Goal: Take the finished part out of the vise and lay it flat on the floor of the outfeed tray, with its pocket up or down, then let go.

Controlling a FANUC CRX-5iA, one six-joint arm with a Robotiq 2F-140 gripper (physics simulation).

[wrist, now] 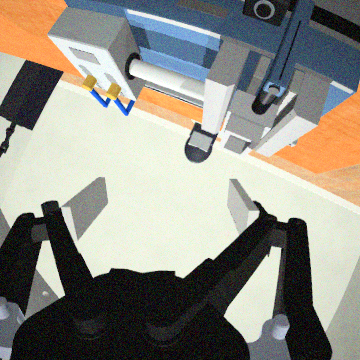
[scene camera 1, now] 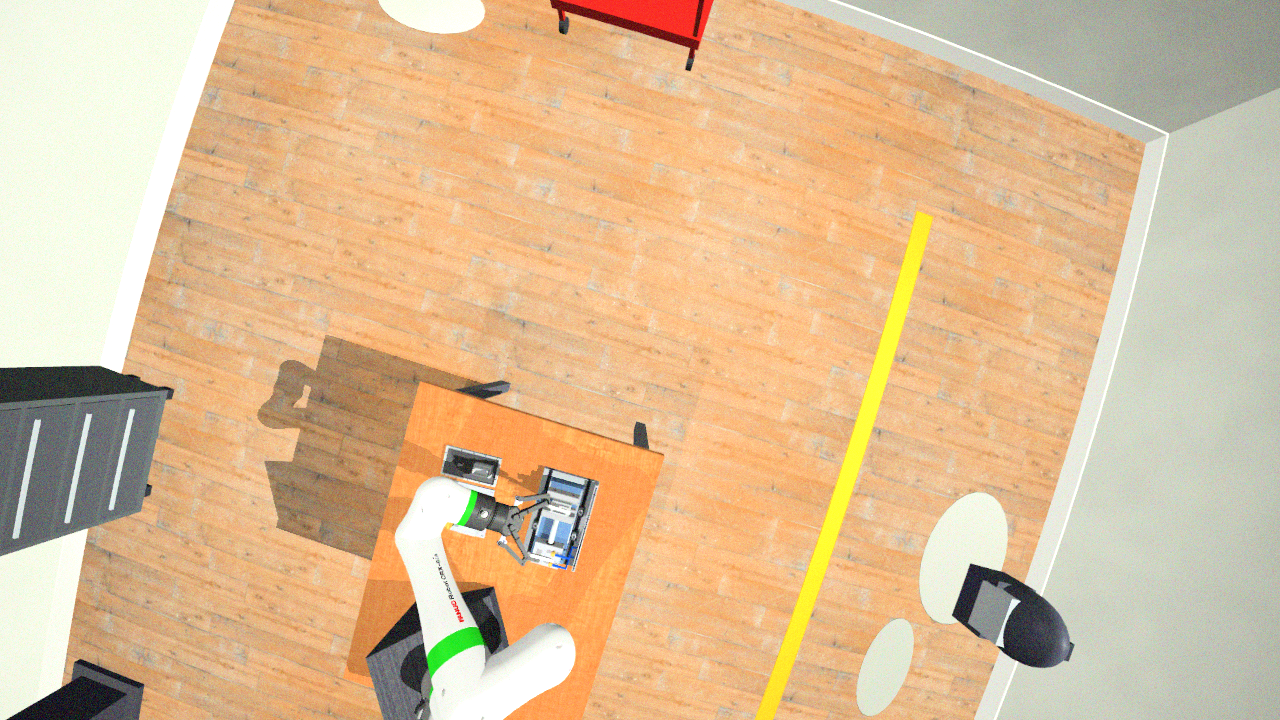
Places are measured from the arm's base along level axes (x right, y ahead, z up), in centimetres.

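Pixels of known places: gripper, between the fingertips: [wrist: 166, 190] [scene camera 1: 560, 536].
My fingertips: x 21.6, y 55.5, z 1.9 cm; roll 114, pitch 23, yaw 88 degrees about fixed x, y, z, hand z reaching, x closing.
Ahead of a thing's pixels: the offset from my fingertips to its top centre. "*": to the spot under its first point. Level surfaces: height alone.
The vise @[dx -2.5, dy -2.2, dz -8.1 cm] [scene camera 1: 553, 530] [wrist: 217, 102] stands on the table, with a white cylinder rod and light grey jaws. In the wrist view a grey block, which looks like the finished part @[dx -2.7, dy +4.5, dz -6.5 cm] [wrist: 246, 126], sits between the jaws, partly covered by a dark blue bar. My gripper [scene camera 1: 535, 531] [wrist: 166, 190] is open wide with nothing between its fingers. It is beside the vise, apart from the part. In the scene view a grey open tray @[* dx -27.0, dy +3.1, dz -16.7 cm] [scene camera 1: 494, 481] with dark and grey contents stands left of the vise; another light container @[dx -30.7, dy -13.7, dz -13.5 cm] [scene camera 1: 468, 531] is mostly hidden under the arm. I cannot tell which is the outfeed tray.
The wooden table @[dz -18.0 cm] [scene camera 1: 501, 420] carries the vise, the trays and the arm's dark base [scene camera 1: 393, 667]. Brass fittings with blue hoses @[dx -0.9, dy -10.0, dz -6.9 cm] [wrist: 114, 91] stick out from the vise's end block @[dx -2.9, dy -11.7, dz -8.4 cm] [wrist: 95, 35]. The dark blue bar @[* dx -10.6, dy +4.7, dz -10.3 cm] [wrist: 288, 55] reaches over the jaws.
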